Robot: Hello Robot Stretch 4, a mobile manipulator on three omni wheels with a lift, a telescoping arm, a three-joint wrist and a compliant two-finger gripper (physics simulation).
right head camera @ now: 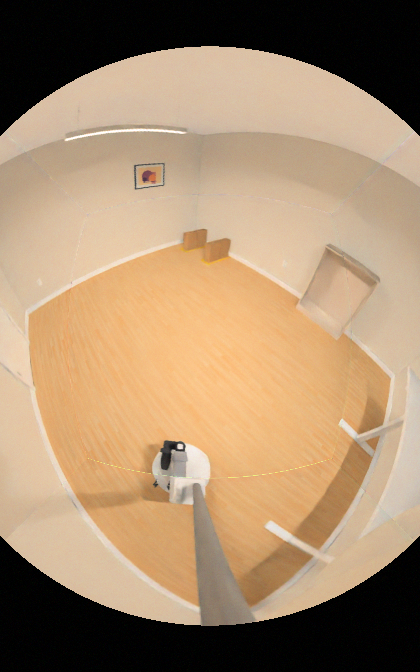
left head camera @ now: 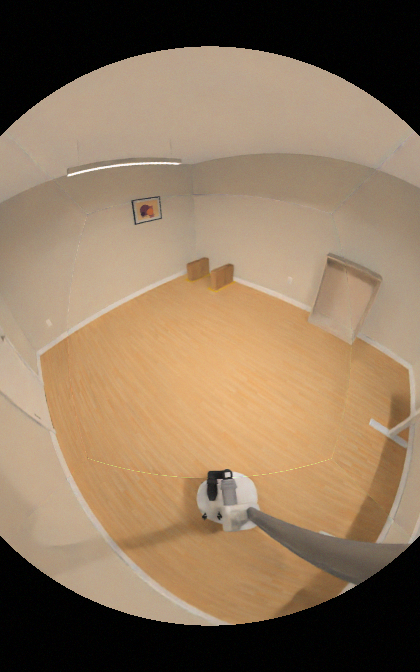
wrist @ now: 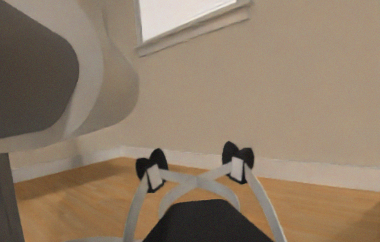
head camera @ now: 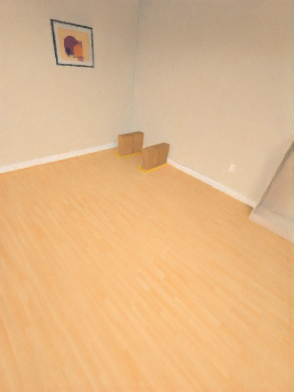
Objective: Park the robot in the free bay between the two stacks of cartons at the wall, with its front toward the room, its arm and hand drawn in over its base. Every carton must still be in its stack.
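Frame: origin at the robot's base, x ahead, y left, z up, level; metres.
Seen in the pictures: gripper, between the fingertips: [wrist: 194,158].
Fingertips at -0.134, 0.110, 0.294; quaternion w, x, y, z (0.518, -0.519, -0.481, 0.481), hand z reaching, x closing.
Observation:
A point is followed by its place in that frame, as x, y, z.
Two brown carton stacks stand upright far away by the wall near the room's corner: the left stack [head camera: 130,144] @[3.607, 0.107, 0.166] [left head camera: 198,269] [right head camera: 195,240] and the right stack [head camera: 155,156] @[3.131, -0.330, 0.188] [left head camera: 221,277] [right head camera: 217,250]. Yellow floor lines show at their feet. The bay is the narrow-looking gap between them; its floor is mostly hidden by the right stack. My round white base [left head camera: 250,495] [right head camera: 199,460] is far from them, across the floor. The arm is drawn in, with the wrist over the base. My gripper [wrist: 194,158] @[-0.134, 0.110, 0.294] [left head camera: 212,516] [right head camera: 162,484] is open and empty, its fingertips near the base's rim.
A beige box-like unit [left head camera: 345,300] [right head camera: 338,292] stands at the right wall. White T-shaped legs [left head camera: 382,430] [right head camera: 287,537] stand on the right. A framed picture [head camera: 74,44] @[3.402, 0.913, 1.522] hangs left of the corner. A window [wrist: 185,15] @[-1.236, 0.220, 0.872] shows in the wrist view.

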